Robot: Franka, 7 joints.
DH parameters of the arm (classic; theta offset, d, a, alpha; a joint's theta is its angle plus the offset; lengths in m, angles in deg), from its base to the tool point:
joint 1: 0 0.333 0 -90
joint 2: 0 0 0 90
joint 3: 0 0.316 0.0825 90
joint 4: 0 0 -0.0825 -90
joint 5: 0 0.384 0 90
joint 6: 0 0 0.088 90
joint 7: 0 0.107 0 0
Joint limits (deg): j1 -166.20..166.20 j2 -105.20..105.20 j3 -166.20..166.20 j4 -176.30..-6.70 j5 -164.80..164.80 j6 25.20..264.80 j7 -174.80..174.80
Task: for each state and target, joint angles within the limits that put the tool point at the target. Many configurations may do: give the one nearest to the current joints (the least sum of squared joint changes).
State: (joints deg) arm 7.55 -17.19 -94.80 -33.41 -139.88 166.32 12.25
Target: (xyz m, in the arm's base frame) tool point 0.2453 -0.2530 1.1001
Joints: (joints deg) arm 14.34 9.33 -85.41 -31.94 -137.95 155.33 12.25
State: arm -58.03 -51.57 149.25 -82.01 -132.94 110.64 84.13
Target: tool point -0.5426 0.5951 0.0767
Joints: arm -38.08 -83.50 163.25 -45.62 -140.38 121.52 84.13
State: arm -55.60 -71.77 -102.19 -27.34 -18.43 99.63 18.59
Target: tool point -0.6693 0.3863 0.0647
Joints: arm -51.99 -99.21 -112.38 -30.08 -20.99 105.37 18.59
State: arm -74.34 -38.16 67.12 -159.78 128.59 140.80 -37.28
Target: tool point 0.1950 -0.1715 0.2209
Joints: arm -84.77 -34.06 64.13 -175.43 128.66 143.83 -37.28
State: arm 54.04 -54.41 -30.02 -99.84 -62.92 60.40 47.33
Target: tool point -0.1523 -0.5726 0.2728
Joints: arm 21.36 -88.30 -82.80 -90.30 -69.70 49.95 47.33
